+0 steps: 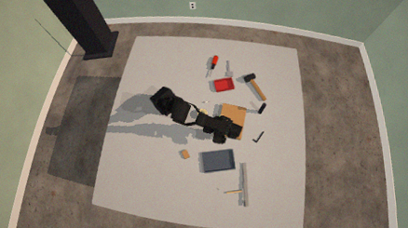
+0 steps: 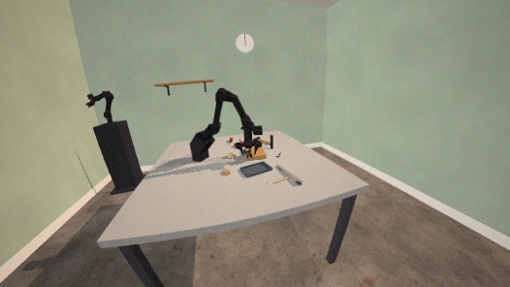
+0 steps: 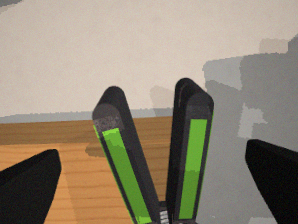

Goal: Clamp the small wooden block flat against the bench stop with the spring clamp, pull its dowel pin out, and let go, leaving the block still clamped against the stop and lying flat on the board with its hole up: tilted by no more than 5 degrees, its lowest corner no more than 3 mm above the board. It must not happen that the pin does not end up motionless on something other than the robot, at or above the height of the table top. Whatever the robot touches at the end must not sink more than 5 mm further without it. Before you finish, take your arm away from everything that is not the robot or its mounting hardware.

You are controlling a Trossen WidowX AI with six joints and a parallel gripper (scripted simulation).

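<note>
Right now the dowel pin is 90 mm to the left of my hand, 20 mm below it and 20 mm ahead of it. The rest, counted from my hand: small wooden block 90 mm to the left, 30 mm below, 20 mm ahead; then bench stop 100 mm to the left, 30 mm below, 10 mm ahead; then wooden board 80 mm to the left, 80 mm ahead, 60 mm below.
</note>
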